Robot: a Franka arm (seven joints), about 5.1 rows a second.
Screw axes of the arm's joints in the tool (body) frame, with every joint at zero. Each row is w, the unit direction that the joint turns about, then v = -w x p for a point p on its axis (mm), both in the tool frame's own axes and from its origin. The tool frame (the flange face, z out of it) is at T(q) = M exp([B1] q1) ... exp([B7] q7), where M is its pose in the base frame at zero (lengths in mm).
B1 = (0, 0, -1, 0, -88, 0)
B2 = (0, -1, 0, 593, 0, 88)
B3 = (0, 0, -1, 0, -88, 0)
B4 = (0, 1, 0, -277, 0, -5.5)
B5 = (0, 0, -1, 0, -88, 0)
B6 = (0, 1, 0, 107, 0, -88)
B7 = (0, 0, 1, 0, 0, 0)
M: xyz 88 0 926 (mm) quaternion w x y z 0 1 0 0
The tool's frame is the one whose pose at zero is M.
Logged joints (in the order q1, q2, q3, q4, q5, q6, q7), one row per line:
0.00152 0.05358 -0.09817 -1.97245 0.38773 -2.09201 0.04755
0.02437 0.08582 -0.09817 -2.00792 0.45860 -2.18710 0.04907
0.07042 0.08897 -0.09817 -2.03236 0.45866 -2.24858 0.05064
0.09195 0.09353 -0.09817 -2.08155 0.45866 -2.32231 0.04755
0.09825 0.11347 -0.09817 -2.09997 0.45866 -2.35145 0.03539
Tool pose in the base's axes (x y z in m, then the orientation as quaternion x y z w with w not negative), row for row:
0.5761 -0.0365 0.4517 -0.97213 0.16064 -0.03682 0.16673
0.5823 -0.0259 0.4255 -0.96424 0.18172 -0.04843 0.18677
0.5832 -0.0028 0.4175 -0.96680 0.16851 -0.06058 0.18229
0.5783 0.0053 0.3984 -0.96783 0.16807 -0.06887 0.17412
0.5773 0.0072 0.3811 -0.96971 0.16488 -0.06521 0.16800
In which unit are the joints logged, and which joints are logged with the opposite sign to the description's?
The joints are logged in radians. Opposite sign: q6.
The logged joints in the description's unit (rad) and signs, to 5 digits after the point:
0.00152 0.05358 -0.09817 -1.97245 0.38773 2.09201 0.04755
0.02437 0.08582 -0.09817 -2.00792 0.45860 2.18710 0.04907
0.07042 0.08897 -0.09817 -2.03236 0.45866 2.24858 0.05064
0.09195 0.09353 -0.09817 -2.08155 0.45866 2.32231 0.04755
0.09825 0.11347 -0.09817 -2.09997 0.45866 2.35145 0.03539

